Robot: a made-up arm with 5 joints. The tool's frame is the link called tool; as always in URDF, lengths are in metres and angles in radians. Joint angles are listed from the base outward. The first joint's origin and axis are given. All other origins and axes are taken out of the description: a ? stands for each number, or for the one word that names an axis. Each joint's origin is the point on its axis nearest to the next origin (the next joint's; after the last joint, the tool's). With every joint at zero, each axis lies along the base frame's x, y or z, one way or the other. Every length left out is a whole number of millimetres.
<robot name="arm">
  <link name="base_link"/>
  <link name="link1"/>
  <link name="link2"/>
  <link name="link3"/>
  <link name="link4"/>
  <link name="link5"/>
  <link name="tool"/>
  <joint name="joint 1" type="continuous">
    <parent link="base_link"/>
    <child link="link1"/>
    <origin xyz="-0.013 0 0.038" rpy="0 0 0"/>
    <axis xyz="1 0 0"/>
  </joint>
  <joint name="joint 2" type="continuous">
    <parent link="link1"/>
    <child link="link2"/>
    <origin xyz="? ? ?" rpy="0 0 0"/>
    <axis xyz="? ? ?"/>
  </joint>
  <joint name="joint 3" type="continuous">
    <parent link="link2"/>
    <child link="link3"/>
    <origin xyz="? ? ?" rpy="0 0 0"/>
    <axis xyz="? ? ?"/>
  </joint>
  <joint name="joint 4" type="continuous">
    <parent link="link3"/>
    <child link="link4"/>
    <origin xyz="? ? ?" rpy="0 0 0"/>
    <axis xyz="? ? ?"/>
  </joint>
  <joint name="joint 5" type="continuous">
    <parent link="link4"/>
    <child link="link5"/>
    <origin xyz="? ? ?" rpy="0 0 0"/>
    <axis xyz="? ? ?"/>
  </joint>
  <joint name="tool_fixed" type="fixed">
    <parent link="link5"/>
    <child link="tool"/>
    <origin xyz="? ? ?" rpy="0 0 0"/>
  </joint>
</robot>
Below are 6 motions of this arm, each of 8 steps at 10 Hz.
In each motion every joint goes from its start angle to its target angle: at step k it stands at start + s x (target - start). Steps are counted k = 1, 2, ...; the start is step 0. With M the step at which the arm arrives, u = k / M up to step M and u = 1 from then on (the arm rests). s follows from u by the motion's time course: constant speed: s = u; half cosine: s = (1 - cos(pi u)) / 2; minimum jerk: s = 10 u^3 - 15 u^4 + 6 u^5.
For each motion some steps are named. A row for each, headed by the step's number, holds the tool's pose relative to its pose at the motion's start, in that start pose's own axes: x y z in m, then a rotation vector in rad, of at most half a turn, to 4 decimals.
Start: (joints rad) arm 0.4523 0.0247 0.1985 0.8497 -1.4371
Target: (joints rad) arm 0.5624 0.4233 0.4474 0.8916 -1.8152
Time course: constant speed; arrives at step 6
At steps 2, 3, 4, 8:
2: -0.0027 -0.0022 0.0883 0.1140 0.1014 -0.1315
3: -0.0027 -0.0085 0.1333 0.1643 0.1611 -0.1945
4: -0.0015 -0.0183 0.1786 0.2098 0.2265 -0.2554
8: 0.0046 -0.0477 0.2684 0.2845 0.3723 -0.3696

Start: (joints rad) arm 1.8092 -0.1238 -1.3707 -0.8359 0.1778
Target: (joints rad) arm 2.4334 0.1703 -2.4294 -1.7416 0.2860
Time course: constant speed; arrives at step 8
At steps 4, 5, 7, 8:
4: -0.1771 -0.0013 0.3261 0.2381 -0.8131 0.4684
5: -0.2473 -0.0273 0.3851 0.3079 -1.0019 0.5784
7: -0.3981 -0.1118 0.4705 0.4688 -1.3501 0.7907
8: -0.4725 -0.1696 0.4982 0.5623 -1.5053 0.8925

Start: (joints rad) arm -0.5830 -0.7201 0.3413 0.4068 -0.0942
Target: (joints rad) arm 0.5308 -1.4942 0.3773 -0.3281 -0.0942
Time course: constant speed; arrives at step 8
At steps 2, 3, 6, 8:
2: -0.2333 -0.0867 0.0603 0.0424 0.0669 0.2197
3: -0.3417 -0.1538 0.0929 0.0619 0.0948 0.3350
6: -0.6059 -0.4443 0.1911 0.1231 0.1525 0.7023
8: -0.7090 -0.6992 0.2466 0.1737 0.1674 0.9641

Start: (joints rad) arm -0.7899 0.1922 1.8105 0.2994 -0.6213
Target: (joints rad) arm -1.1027 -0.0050 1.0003 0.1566 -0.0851
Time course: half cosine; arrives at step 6
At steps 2, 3, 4, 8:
2: -0.0621 -0.0589 -0.0858 -0.0196 -0.1524 0.3302
3: -0.1008 -0.1339 -0.1866 -0.0712 -0.3009 0.6536
4: -0.1099 -0.2216 -0.2964 -0.1561 -0.4411 0.9688
8: -0.0857 -0.3179 -0.4076 -0.2758 -0.5676 1.2738

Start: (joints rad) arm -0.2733 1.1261 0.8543 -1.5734 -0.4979
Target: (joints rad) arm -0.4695 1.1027 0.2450 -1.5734 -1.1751
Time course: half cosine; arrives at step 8
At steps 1, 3, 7, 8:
1: -0.0017 -0.0005 0.0202 0.0270 0.0131 -0.0230
3: -0.0102 -0.0192 0.1605 0.2076 0.1271 -0.1846
7: -0.0041 -0.1570 0.4535 0.5390 0.5434 -0.5376
8: -0.0027 -0.1682 0.4678 0.5528 0.5732 -0.5557

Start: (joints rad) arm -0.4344 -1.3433 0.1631 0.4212 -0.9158
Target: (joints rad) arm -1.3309 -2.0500 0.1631 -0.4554 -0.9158
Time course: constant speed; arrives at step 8
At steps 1, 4, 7, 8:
1: 0.0563 0.0796 0.0037 0.0248 -0.0099 -0.1152
4: 0.2607 0.2707 0.0197 0.0805 -0.0456 -0.4546
7: 0.4981 0.3874 0.0421 0.1091 -0.0851 -0.7830
8: 0.5808 0.4101 0.0509 0.1131 -0.0981 -0.8898

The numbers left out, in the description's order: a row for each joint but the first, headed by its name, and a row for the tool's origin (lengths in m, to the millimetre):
joint 2: xyz 0 0.406 0.238, axis 0 -1 0
joint 3: xyz 0.109 0 -0.127, axis 0 0 -1
joint 4: xyz -0.022 0.517 0, axis 0 1 0
joint 5: xyz -0.015 0 -0.155, axis 0 0 1
tool: xyz 0.078 0.084 0

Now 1 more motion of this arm.
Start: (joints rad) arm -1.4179 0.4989 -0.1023 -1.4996 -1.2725
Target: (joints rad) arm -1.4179 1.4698 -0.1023 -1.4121 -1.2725
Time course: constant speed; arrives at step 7
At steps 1, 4, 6, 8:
1: 0.0083 0.0252 -0.0043 0.1196 -0.0379 0.0141
4: 0.0316 0.1028 0.0038 0.4782 -0.1527 0.0563
6: 0.0444 0.1516 0.0267 0.7169 -0.2300 0.0841
8: 0.0496 0.1738 0.0430 0.8363 -0.2689 0.0978

